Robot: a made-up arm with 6 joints.
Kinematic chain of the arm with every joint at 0, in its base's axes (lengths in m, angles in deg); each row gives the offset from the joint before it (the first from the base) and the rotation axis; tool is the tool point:
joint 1: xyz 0 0 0.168 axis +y
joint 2: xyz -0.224 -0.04 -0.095 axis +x
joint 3: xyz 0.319 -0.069 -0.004 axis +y
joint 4: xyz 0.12 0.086 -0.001 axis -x
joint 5: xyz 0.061 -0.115 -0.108 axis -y
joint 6: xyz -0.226 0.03 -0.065 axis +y
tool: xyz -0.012 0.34 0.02
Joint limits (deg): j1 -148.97..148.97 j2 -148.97..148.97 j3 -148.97..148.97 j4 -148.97..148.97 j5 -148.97..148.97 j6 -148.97..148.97
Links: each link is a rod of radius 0.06 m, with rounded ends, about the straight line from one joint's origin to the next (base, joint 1, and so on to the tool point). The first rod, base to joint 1, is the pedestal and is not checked.
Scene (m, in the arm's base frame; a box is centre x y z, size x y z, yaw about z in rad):
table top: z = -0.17
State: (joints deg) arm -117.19 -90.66 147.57 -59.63 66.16 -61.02
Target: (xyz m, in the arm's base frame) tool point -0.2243 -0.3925 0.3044
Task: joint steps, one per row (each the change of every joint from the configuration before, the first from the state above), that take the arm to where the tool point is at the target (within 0.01 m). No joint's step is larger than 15 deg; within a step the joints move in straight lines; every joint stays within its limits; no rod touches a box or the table.
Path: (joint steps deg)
1: -5.26 -13.45 0.35 -13.36 -7.07 1.02
2: -5.26 -13.45 0.35 -13.36 -7.07 1.02
3: -5.26 -13.45 0.35 -13.36 -7.06 1.02
4: -5.25 -13.44 0.35 -13.36 -7.07 1.02

